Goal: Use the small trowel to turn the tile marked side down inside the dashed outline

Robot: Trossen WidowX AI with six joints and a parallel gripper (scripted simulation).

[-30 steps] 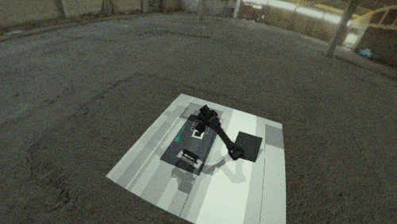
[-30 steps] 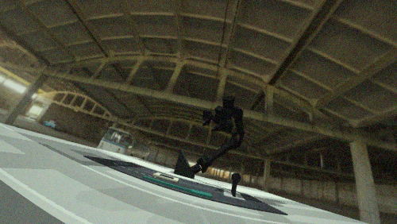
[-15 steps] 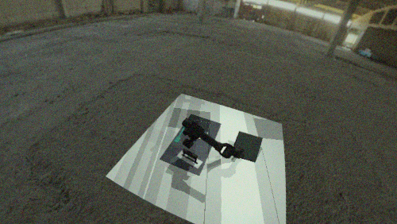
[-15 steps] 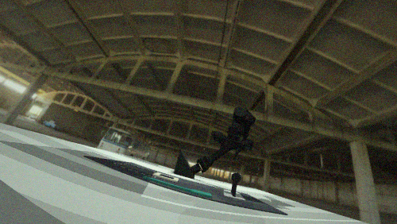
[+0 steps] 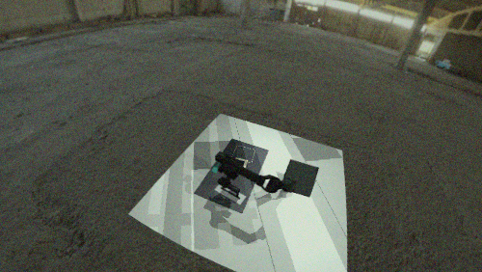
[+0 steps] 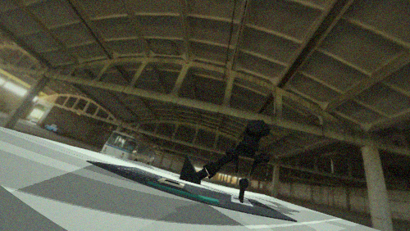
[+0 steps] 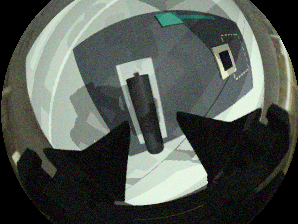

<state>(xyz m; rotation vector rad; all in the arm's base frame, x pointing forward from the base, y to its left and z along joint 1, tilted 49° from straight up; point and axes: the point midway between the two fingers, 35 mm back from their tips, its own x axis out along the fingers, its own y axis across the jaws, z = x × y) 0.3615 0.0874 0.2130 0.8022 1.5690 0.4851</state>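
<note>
Right now the small trowel is 7 cm below my gripper tip, 3 cm behind it and 1 cm to the left of it. From my gripper tip the other things lie so: light tile: 27 cm to the right, 10 cm below, 4 cm ahead; then dark mat: 21 cm to the right, 12 cm below, 4 cm ahead; then teal strip: 18 cm to the right, 18 cm ahead, 10 cm below.
</note>
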